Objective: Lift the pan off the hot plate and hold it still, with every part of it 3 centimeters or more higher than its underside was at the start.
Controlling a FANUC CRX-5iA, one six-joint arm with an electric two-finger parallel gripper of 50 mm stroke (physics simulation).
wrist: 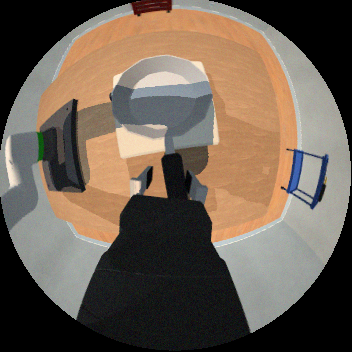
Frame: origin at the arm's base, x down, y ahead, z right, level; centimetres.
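Seen in the pictures: gripper, fingertip midpoint: [168, 174]; arm's base, origin of the base link: [48, 144].
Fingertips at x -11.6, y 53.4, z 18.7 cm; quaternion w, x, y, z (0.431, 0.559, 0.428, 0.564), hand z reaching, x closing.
Offsets run from my fingertips to a thing's top centre. "pt": to the spot under its first point. Level surfaces: height alone.
The grey pan [165, 112] sits on the cream, square hot plate @(pt dz -5.5, dx +8.1, dy -6.3 cm) [137, 144] in the upper middle of the wrist view. Its black handle @(pt dz -0.6, dx +1.7, dy +0.9 cm) [173, 167] points down toward my gripper. My gripper [168, 174] is open, with one finger on each side of the handle in this view. The handle appears closer to the right finger, and a gap shows on its left. The fingers hold nothing. How far they are above or below the handle's height is hard to tell. The handle's rear end is hidden by the gripper body.
The wooden table @(dx +14.2 cm) [245, 165] lies under the hot plate. The arm's dark base plate [62, 150] and grey arm links [22, 165] are at the left. A blue cart [296, 171] stands beyond the table at the right, and a dark red object [152, 6] is at the top edge.
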